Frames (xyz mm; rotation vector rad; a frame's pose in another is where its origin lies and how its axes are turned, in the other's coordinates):
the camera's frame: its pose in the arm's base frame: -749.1 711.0 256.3 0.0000 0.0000 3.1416
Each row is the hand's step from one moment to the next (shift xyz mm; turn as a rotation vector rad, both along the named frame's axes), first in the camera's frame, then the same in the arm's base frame.
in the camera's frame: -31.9 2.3 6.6 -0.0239 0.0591 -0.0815
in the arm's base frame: 31.9 -2.3 6.6 0.0239 -0.0591 -0.0815
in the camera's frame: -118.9 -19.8 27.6 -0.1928 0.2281 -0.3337
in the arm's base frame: 118.9 19.8 27.6 0.1928 -0.2281 -0.3337
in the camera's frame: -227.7 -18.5 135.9 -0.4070 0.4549 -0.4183
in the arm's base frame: 227.7 18.5 135.9 0.4070 -0.4549 -0.4183
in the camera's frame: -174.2 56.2 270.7 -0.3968 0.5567 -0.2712
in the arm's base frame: 174.2 -56.2 270.7 0.3968 -0.5567 -0.2712
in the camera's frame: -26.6 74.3 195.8 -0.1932 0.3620 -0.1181
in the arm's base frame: 26.6 -74.3 195.8 0.1932 -0.3620 -0.1181
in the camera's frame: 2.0 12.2 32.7 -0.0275 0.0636 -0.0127
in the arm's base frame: -2.0 -12.2 32.7 0.0275 -0.0636 -0.0127
